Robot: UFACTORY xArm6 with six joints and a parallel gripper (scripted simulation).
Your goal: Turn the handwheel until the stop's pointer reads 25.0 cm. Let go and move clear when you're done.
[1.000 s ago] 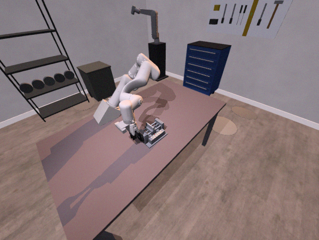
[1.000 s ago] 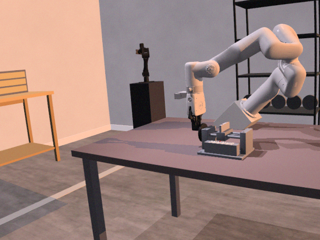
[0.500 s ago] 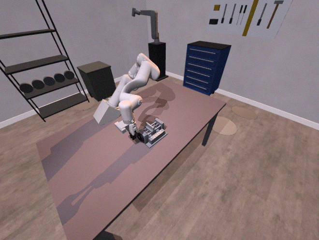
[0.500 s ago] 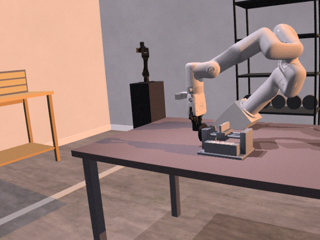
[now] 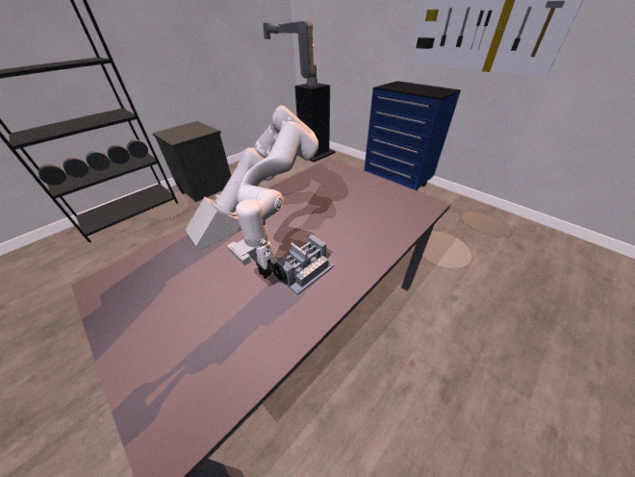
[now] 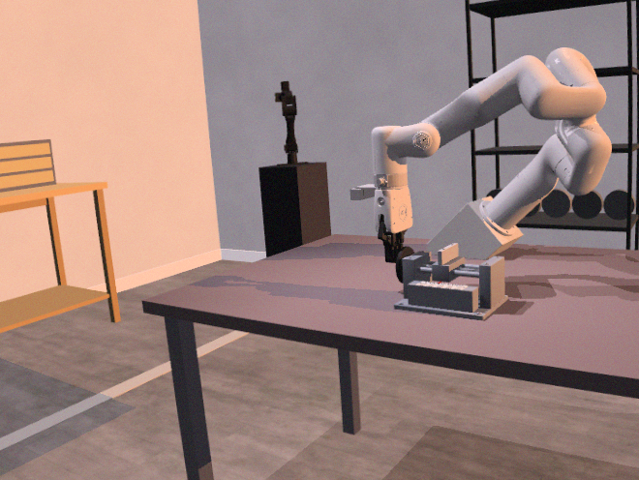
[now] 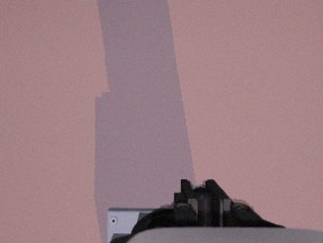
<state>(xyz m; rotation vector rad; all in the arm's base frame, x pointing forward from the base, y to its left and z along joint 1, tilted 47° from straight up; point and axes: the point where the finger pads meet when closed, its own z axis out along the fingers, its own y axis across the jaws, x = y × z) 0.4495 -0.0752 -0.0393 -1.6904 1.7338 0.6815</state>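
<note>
Now: hand 2 cm to the right of the black handwheel and 1 cm above it. The rest, counted from my hand: sliding stop block (3 cm ahead, 14 cm to the left, 1 cm below).
</note>
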